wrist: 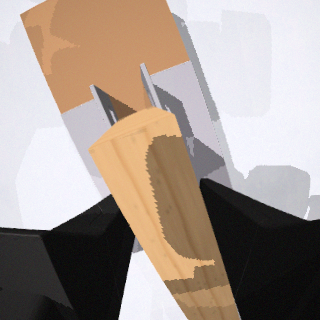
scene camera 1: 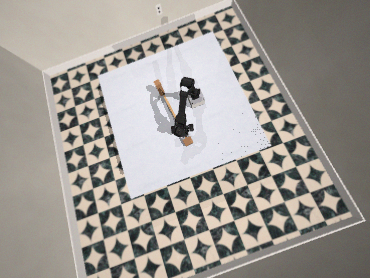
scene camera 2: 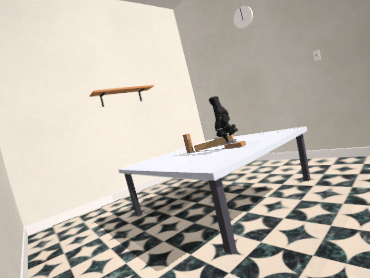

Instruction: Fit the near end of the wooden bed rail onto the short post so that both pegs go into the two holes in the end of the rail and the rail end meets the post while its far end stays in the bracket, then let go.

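Where they show: gripper, fingertip midpoint: (scene camera 2: 229,142); arm's base at its link origin: (scene camera 1: 195,95) (scene camera 2: 221,136).
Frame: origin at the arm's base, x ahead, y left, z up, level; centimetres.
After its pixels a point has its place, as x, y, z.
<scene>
The light wooden bed rail (scene camera 1: 168,104) {25.3, -1.4, -0.9} (scene camera 2: 210,145) {24.9, 7.4, -3.9} (wrist: 145,160) runs between an upright short post (scene camera 1: 158,85) {27.6, -16.3, 9.1} (scene camera 2: 188,143) {29.5, -16.6, 1.0} and a flat brown block (scene camera 1: 188,141) {19.8, 36.6, -4.4} (scene camera 2: 235,145) {24.2, 34.4, -6.2} (wrist: 110,42) {20.4, 35.4, -4.4}. The rail slopes up toward the block in scene camera 2. Two thin upright plates of the grey bracket (wrist: 75,127) {17.4, 31.5, -4.2} stand beside the block in the wrist view, just past the rail's end, which hides part of them. My gripper (scene camera 1: 182,130) {21.6, 27.2, -3.5} (scene camera 2: 228,135) {21.6, 27.2, -3.5} (wrist: 169,186) {21.6, 27.2, -3.5} is shut on the rail close to its bracket end, one black finger on each side. Pegs and holes cannot be made out.
The white table (scene camera 1: 150,165) {59.3, 44.7, -7.9} (scene camera 2: 185,165) {71.2, 27.6, -8.0} carries all the parts. The arm's pale base (scene camera 1: 198,103) {-0.8, 6.8, -3.0} stands beside the rail on the table. A wooden wall shelf (scene camera 2: 122,90) hangs well away from the table.
</scene>
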